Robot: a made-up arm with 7 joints. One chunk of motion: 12 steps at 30 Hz.
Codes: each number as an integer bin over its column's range. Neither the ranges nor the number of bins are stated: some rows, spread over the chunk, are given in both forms.
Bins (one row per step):
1: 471 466 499 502 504 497
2: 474 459 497 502 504 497
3: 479 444 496 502 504 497
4: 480 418 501 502 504 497
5: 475 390 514 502 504 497
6: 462 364 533 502 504 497
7: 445 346 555 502 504 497
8: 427 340 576 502 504 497
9: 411 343 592 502 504 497
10: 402 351 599 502 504 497
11: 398 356 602 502 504 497
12: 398 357 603 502 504 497
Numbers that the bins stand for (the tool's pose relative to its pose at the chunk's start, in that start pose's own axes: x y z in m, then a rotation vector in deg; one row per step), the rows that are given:
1: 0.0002 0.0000 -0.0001 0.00 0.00 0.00
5: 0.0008 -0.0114 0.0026 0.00 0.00 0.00
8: -0.0073 -0.0189 0.0138 0.00 0.00 0.00
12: -0.0123 -0.0164 0.0186 0.00 0.00 0.00
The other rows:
2: 0.0007 -0.0011 -0.0005 0.00 0.00 0.00
3: 0.0015 -0.0033 -0.0006 0.00 0.00 0.00
4: 0.0017 -0.0072 0.0003 0.00 0.00 0.00
6: -0.0014 -0.0153 0.0060 0.00 0.00 0.00
7: -0.0043 -0.0180 0.0100 0.00 0.00 0.00
9: -0.0101 -0.0185 0.0167 0.00 0.00 0.00
10: -0.0116 -0.0173 0.0179 0.00 0.00 0.00
11: -0.0123 -0.0165 0.0185 0.00 0.00 0.00

